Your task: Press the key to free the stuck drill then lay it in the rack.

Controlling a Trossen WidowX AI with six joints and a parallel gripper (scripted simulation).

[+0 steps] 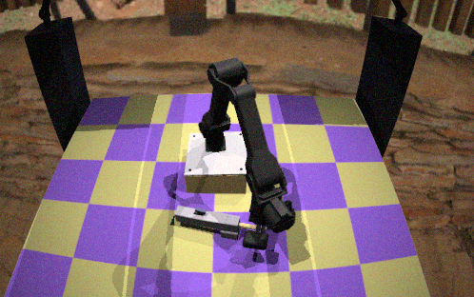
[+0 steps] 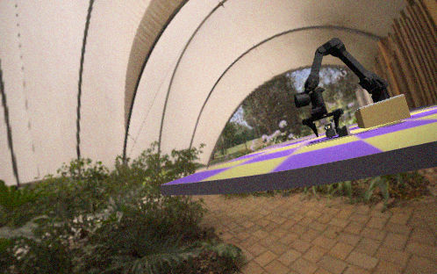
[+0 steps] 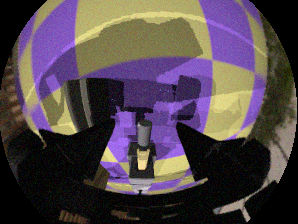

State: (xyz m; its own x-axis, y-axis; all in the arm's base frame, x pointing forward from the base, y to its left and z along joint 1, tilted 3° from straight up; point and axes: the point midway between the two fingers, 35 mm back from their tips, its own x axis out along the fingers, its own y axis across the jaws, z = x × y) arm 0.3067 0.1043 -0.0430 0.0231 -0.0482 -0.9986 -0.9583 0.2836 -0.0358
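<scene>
My gripper tip is now 4 cm to the left of the drill, 3 cm below it and 2 cm past it. Round my gripper tip: dark rack: 7 cm behind, 4 cm to the left; dark key: 16 cm to the right, 5 cm behind, 4 cm above.
</scene>
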